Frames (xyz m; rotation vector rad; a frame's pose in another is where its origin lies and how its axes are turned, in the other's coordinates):
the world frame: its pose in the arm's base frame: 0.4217 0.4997 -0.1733 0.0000 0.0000 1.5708
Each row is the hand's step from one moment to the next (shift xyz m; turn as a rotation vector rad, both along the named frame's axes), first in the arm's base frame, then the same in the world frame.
Working: the arm's base frame: its pose in the world frame: -0.4997 0.4217 0.1733 0.0000 0.0000 -1.5708

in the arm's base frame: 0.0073 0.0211 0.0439 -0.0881 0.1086 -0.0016
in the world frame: 0.0211 -0.0073 0.0439 0.1086 0.0881 -0.0016
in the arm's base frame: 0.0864 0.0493 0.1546 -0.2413 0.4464 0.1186
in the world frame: 0.0493 -0.0864 0.1546 0.4464 0.2413 0.1186
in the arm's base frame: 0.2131 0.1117 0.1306 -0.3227 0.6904 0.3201
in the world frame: 0.1117 -0.2131 0.1306 0.6904 0.3227 0.3201
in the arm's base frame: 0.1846 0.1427 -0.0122 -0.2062 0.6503 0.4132
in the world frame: 0.1427 -0.1846 -0.0122 0.6503 0.2062 0.4132
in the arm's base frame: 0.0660 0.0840 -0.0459 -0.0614 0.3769 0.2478
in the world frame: 0.0840 -0.0660 -0.0459 0.3769 0.0614 0.2478
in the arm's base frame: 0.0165 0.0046 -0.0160 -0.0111 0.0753 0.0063
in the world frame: 0.0046 -0.0165 -0.0160 0.0753 0.0111 0.0063
